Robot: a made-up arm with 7 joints.
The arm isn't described. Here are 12 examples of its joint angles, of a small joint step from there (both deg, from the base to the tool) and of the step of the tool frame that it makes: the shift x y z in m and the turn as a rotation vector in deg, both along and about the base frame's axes.
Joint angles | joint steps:
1: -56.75 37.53 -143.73 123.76 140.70 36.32 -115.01 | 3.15 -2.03 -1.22 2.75 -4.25 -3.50 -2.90
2: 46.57 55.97 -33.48 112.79 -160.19 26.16 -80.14 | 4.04 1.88 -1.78 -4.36 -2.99 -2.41 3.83
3: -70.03 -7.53 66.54 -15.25 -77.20 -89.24 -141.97 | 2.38 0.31 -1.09 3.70 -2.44 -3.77 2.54
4: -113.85 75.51 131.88 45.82 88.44 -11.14 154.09 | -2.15 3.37 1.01 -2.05 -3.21 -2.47 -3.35
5: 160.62 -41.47 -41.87 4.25 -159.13 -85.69 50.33 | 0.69 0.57 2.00 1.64 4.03 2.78 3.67
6: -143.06 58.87 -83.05 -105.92 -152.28 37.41 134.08 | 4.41 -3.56 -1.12 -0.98 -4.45 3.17 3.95
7: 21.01 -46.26 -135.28 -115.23 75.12 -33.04 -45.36 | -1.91 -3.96 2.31 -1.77 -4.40 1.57 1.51
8: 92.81 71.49 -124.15 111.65 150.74 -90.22 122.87 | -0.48 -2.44 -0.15 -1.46 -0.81 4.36 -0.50
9: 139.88 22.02 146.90 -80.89 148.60 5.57 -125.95 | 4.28 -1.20 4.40 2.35 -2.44 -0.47 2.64
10: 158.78 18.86 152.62 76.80 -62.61 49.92 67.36 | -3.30 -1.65 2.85 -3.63 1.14 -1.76 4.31
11: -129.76 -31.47 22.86 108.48 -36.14 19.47 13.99 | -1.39 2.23 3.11 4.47 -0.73 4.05 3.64
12: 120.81 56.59 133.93 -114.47 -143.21 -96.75 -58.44 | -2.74 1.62 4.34 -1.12 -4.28 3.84 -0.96
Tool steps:
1: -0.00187 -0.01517 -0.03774 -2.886 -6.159 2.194
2: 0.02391 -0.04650 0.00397 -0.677 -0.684 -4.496
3: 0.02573 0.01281 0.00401 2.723 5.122 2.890
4: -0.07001 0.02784 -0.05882 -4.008 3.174 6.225
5: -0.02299 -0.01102 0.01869 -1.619 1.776 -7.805
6: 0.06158 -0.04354 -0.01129 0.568 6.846 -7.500
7: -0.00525 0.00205 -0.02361 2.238 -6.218 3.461
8: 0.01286 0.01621 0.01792 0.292 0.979 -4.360
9: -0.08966 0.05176 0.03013 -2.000 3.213 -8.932
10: 0.01017 -0.00640 0.03264 3.480 -5.711 -0.482
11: -0.00704 0.01306 -0.07021 -7.497 -5.167 3.199
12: 0.00083 0.00107 -0.05391 9.706 2.298 -0.375
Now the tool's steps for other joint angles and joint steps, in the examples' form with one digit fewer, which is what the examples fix.
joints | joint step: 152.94 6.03 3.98 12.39 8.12 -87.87 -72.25 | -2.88 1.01 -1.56 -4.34 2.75 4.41 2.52
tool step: 0.0161 0.0023 0.0106 -1.87 -1.54 0.69
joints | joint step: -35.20 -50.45 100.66 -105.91 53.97 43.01 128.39 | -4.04 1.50 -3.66 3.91 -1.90 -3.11 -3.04
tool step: -0.0642 -0.0573 0.0056 -3.45 3.83 5.72
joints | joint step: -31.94 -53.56 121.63 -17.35 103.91 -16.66 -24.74 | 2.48 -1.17 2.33 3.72 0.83 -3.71 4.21
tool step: -0.0147 -0.0182 -0.0170 8.14 3.81 -3.80
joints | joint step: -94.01 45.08 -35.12 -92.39 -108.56 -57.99 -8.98 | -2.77 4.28 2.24 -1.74 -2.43 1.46 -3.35
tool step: -0.0251 0.0433 -0.0005 2.37 -2.43 1.36
